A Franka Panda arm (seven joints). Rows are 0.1 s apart.
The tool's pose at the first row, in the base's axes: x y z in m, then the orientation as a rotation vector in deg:
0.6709 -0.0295 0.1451 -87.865 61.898 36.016
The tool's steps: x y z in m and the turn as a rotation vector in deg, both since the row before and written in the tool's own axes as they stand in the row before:
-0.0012 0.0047 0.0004 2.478 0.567 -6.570
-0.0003 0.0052 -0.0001 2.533 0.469 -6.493
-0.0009 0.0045 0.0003 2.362 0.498 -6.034
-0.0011 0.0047 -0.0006 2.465 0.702 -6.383
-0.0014 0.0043 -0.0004 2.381 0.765 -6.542
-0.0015 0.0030 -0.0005 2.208 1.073 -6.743
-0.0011 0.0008 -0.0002 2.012 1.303 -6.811
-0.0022 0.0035 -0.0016 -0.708 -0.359 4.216
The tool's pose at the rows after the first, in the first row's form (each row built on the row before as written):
0.6663 -0.0287 0.1438 -88.841 57.267 29.582
0.6619 -0.0286 0.1411 -89.431 52.568 23.292
0.6581 -0.0279 0.1387 -89.763 48.199 17.445
0.6541 -0.0279 0.1360 -89.955 43.660 11.196
0.6505 -0.0276 0.1333 -90.050 38.990 4.873
0.6477 -0.0274 0.1314 -90.164 34.351 -1.722
0.6464 -0.0271 0.1310 -90.241 29.792 -8.438
0.6430 -0.0276 0.1282 -89.703 32.892 -4.776

